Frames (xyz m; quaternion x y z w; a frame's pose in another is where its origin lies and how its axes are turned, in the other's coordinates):
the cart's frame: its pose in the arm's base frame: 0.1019 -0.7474 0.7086 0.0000 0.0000 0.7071 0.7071
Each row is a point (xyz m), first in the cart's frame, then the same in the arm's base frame.
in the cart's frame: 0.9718 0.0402 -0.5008
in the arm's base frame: 0.0617 0.2244 0.2078
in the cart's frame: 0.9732 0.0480 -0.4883
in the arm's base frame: 0.0539 0.2258 0.2203
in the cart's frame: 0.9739 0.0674 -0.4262
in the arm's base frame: 0.0345 0.2265 0.2824
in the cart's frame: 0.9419 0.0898 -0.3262
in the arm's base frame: 0.0121 0.1945 0.3824
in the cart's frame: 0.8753 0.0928 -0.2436
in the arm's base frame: 0.0091 0.1279 0.4650
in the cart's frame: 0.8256 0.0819 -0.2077
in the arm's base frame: 0.0200 0.0782 0.5009
